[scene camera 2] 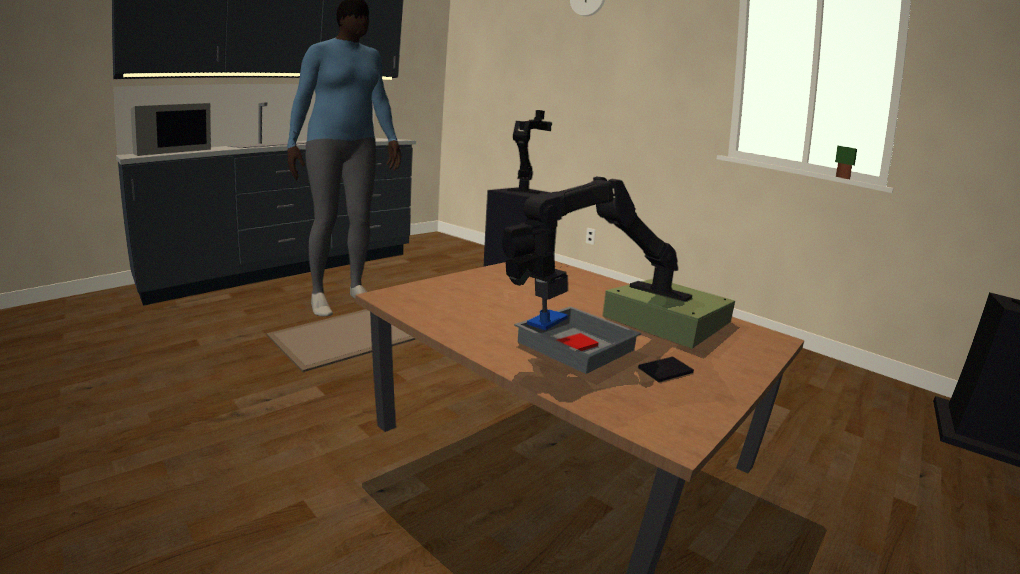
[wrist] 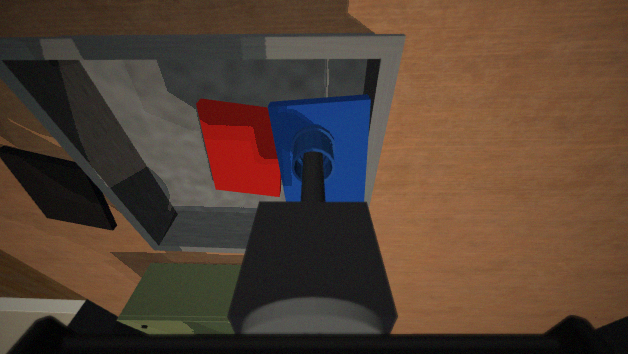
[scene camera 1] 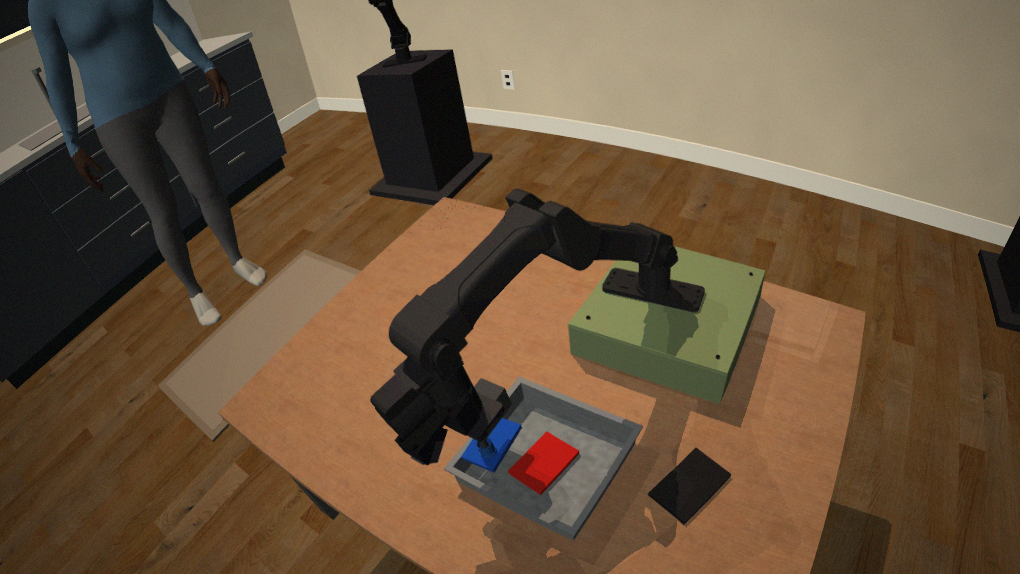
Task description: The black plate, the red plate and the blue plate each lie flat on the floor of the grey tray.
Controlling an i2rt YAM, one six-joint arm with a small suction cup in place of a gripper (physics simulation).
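Pixels of known places: hand at its tool point: (scene camera 2: 545, 324) (wrist: 313, 139) (scene camera 1: 489, 453); arm's base at its link origin: (scene camera 2: 660, 292) (scene camera 1: 653, 291).
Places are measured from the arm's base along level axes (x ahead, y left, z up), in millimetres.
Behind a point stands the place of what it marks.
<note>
The blue plate (scene camera 1: 503, 434) {x 394, y -126, z -13 mm} (scene camera 2: 557, 316) {x 392, y -124, z -12 mm} (wrist: 345, 135) {x 436, y -158, z -19 mm} hangs level from my suction cup (scene camera 1: 486, 451) (scene camera 2: 544, 318) (wrist: 313, 155) {x 429, y -135, z -27 mm}, which is on its top face. The plate is over the left part of the grey tray (scene camera 1: 604, 492) {x 407, y 57, z -71 mm} (scene camera 2: 612, 358) {x 398, y 57, z -70 mm} (wrist: 200, 47) {x 494, y -80, z -28 mm} in scene camera 1, near the tray's rim height. The red plate (scene camera 1: 552, 455) {x 374, y -52, z -65 mm} (scene camera 2: 581, 341) {x 377, y -51, z -65 mm} (wrist: 240, 155) {x 393, y -58, z -65 mm} lies flat on the tray floor beside it; the blue plate's edge overlaps it in the wrist view. The black plate (scene camera 1: 690, 485) {x 350, y 188, z -69 mm} (scene camera 2: 666, 369) {x 359, y 193, z -69 mm} (wrist: 55, 187) {x 363, y 182, z -69 mm} lies flat on the table outside the tray.
The green base box (scene camera 1: 641, 364) {x 154, y 26, z -39 mm} (scene camera 2: 649, 317) {x 155, y 39, z -31 mm} (wrist: 185, 290) {x 160, y 105, z -33 mm} carries the arm behind the tray on the wooden table (scene camera 1: 342, 385) {x 395, y -519, z -78 mm} (scene camera 2: 442, 306) {x 451, y -500, z -78 mm} (wrist: 500, 150) {x 368, y -306, z -78 mm}. A person (scene camera 1: 128, 64) (scene camera 2: 342, 92) stands beyond the table, by the dark cabinets.
</note>
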